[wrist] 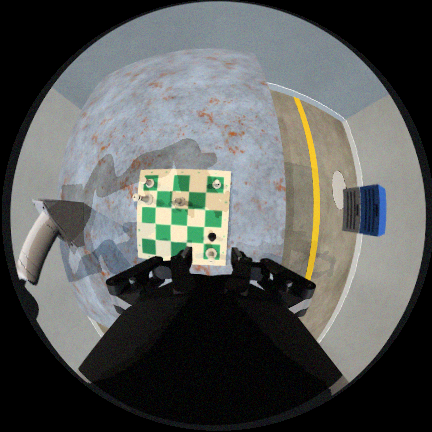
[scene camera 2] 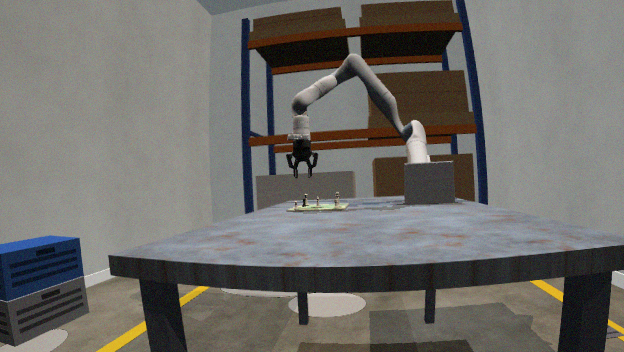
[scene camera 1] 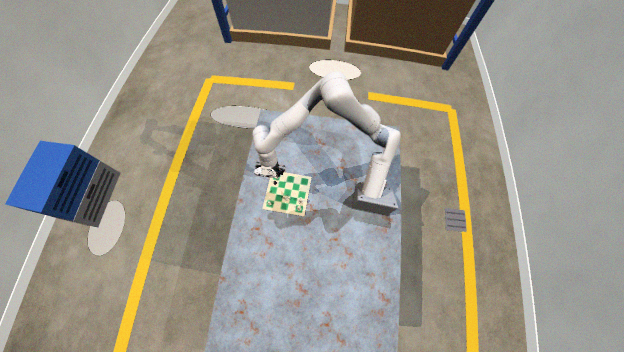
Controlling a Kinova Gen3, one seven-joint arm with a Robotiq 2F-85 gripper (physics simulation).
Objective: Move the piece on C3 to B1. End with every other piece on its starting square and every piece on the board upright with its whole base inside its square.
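Places are measured from the arm's base along level axes (x right, y down, z ahead), in metres.
Pixels of known places: gripper, between the fingertips: (wrist: 211, 253) (scene camera 2: 303, 177); arm's base, origin of its link: (wrist: 50, 221) (scene camera 2: 420, 176) (scene camera 1: 370, 193).
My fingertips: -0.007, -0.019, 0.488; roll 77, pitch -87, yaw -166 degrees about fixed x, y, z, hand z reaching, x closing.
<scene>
For each thing: its top centre in the pictures, then the offset to it from my fingertips, as dx, dy, dz. "*": a spot on its surface instead. Level surfaces: height alone.
- black piece, centre of its top: (wrist: 211, 239) (scene camera 1: 274, 180) +0.002, +0.088, +0.001
- cream board, centre of its top: (wrist: 178, 216) (scene camera 2: 320, 206) (scene camera 1: 287, 192) -0.037, +0.120, -0.075
- C3, a spot on its surface: (wrist: 179, 216) * -0.037, +0.120, -0.074
- A1, centre of its top: (wrist: 210, 261) +0.041, +0.067, +0.001
- E1, centre of its top: (wrist: 216, 180) -0.114, +0.088, +0.003
- D3, centre of its top: (wrist: 174, 199) -0.072, +0.076, -0.075
- D5, centre of its top: (wrist: 132, 196) -0.072, +0.056, -0.154
- E5, centre of its top: (wrist: 142, 179) -0.110, +0.087, -0.153
- blue-grey table, height of its surface: dy +0.126
The black piece (scene camera 1: 275, 183) (scene camera 2: 305, 199) (wrist: 212, 236) stands upright on B1 of the green and cream board (scene camera 2: 325, 207) (wrist: 225, 175). Its base is mostly hidden under its head in the wrist view, and looks inside the square. C3 (wrist: 179, 216) is a bare green square. My gripper (scene camera 2: 302, 175) (wrist: 211, 253) is open, well above the board, with nothing between its fingers. White pieces stand at A1 (wrist: 211, 253), E1 (wrist: 216, 184), D3 (wrist: 180, 201), D5 (wrist: 145, 199) and E5 (wrist: 149, 183); they look upright.
The board lies on the blue-grey table (scene camera 1: 300, 280) (scene camera 2: 350, 240). The arm's grey base block (scene camera 1: 377, 199) (scene camera 2: 429, 182) stands to the board's right in the scene views. A storage rack (scene camera 2: 245, 115) stands behind the table. Blue and grey crates (scene camera 1: 42, 175) (scene camera 2: 42, 260) are on the floor at the left.
</scene>
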